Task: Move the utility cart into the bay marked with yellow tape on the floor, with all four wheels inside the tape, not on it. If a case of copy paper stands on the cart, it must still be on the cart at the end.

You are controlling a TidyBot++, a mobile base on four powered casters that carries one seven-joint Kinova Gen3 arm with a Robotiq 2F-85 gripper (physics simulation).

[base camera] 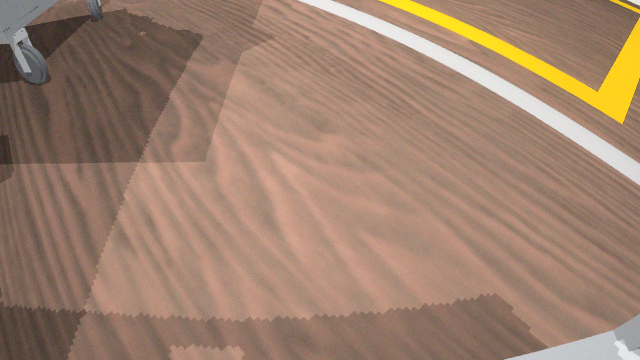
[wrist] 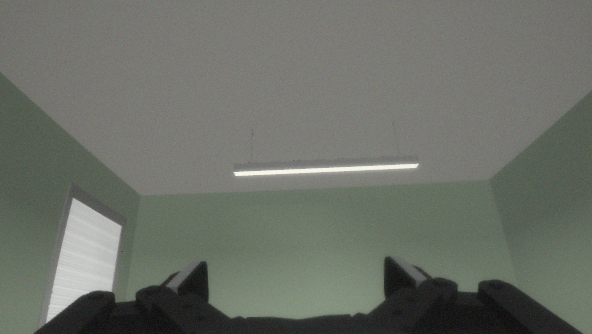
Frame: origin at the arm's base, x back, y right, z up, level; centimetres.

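Where they show: gripper, fingertip midpoint: [wrist: 296, 279].
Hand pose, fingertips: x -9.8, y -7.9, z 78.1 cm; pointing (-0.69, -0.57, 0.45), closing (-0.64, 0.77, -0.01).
Observation:
After its pixels a point has its place.
The grey utility cart [base camera: 37, 12] @[x -83.2, y -57.3, z -26.0 cm] shows in part at the top left of the base camera view, with two of its casters in sight; the nearer caster [base camera: 33, 65] @[x -73.8, y -56.7, z -34.2 cm] stands on the wood floor. The bay's yellow tape [base camera: 520, 56] @[x -76.2, y 49.6, z -39.6 cm] runs across the top right, with one corner in sight. The two casters in sight are outside the tape. My gripper [wrist: 296, 279] @[x -9.7, y -7.9, z 78.1 cm] is open, with its fingers wide apart and the green wall behind them. The cart's top and any case of copy paper do not show in either view.
A white floor line [base camera: 470, 70] @[x -67.4, y 32.5, z -38.9 cm] runs between the cart and the yellow tape. Part of my base [base camera: 590, 347] @[x -14.3, y 20.2, z -28.7 cm] shows at the bottom right. In the wrist view are a ceiling lamp [wrist: 326, 170] @[x -161.1, y -103.5, z 168.0 cm], green walls [wrist: 310, 230] @[x -248.3, y -184.2, z 160.1 cm] and a bright window [wrist: 85, 260] @[x -79.9, y -278.4, z 120.8 cm] at the left.

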